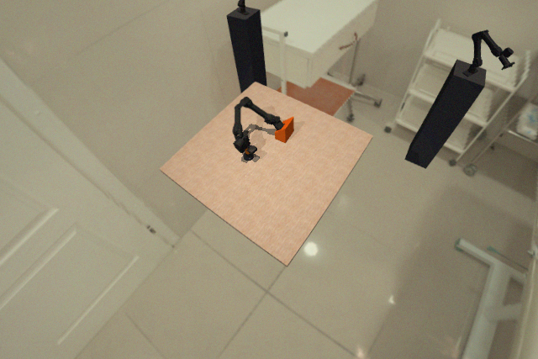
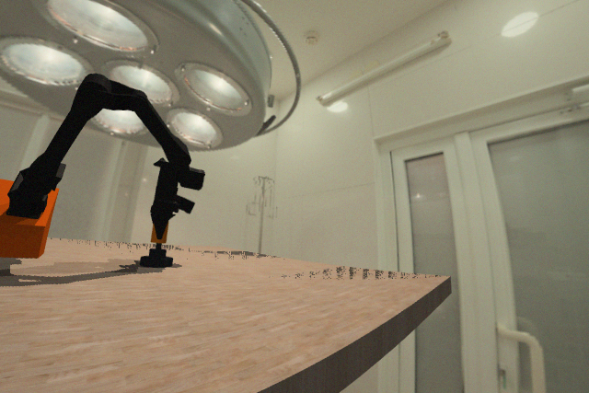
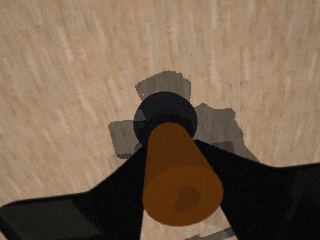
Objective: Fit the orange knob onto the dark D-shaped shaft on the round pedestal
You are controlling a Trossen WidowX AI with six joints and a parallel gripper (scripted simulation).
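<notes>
The orange knob is 20 mm above my gripper tip. Also, from my gripper tip: dark round pedestal 40 mm below.
</notes>
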